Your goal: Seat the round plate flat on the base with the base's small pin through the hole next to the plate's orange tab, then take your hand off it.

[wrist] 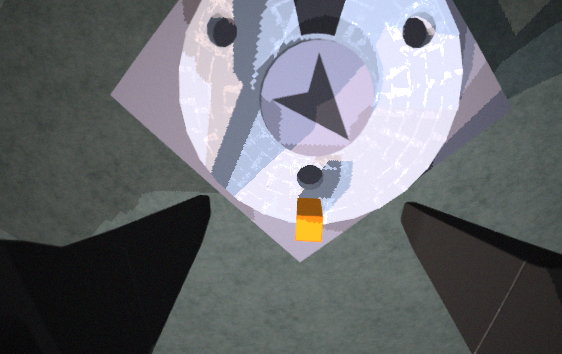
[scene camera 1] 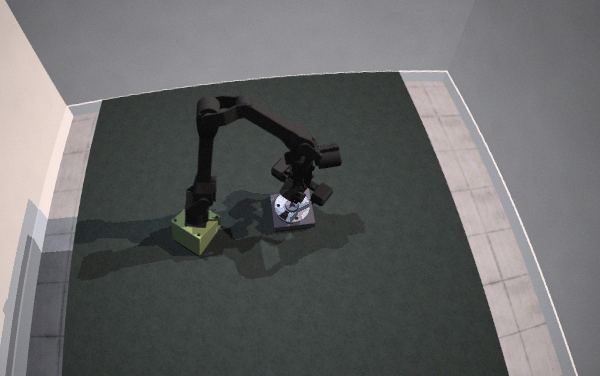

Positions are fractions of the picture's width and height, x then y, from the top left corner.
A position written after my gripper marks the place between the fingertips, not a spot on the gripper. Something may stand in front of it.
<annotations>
my gripper: wrist 0.55, 0.59; scene camera 1 0.50, 0.52
</annotations>
